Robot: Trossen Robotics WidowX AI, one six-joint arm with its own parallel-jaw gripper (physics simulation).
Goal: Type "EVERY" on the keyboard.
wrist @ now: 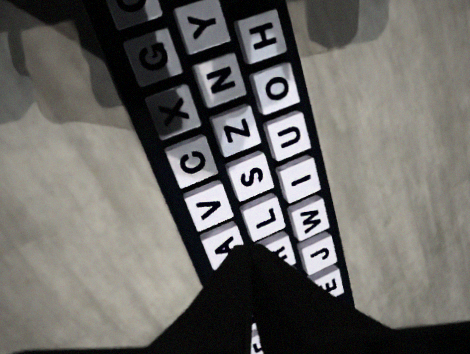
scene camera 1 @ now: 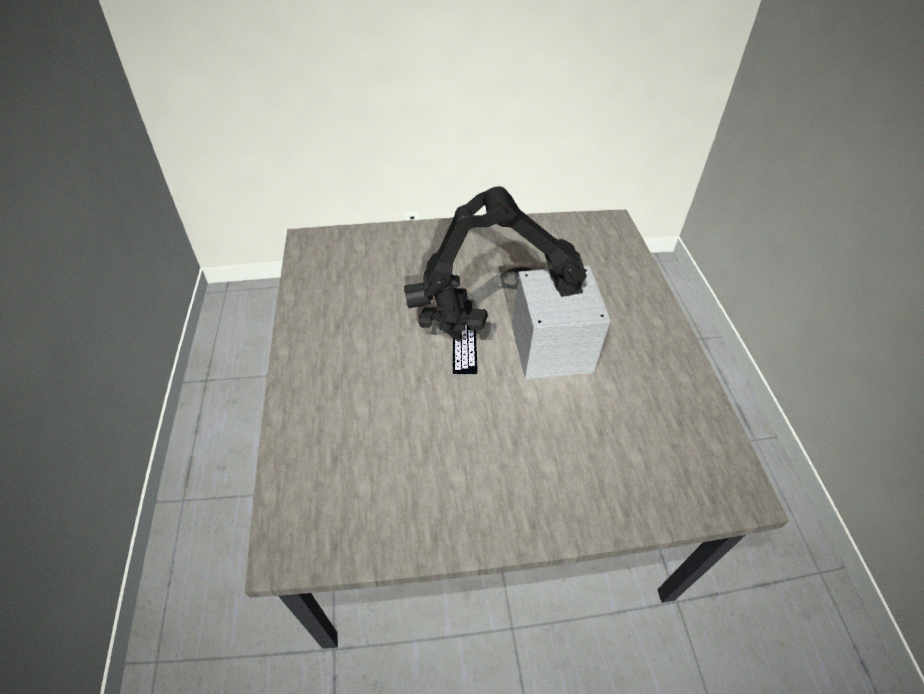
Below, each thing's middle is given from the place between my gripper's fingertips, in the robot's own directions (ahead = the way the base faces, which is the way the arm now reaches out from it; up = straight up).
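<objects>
The black keyboard (wrist: pixel 111 40) is 4 cm below my hand, and it's also 1 cm to the right of my hand and 2 cm behind it.
</objects>
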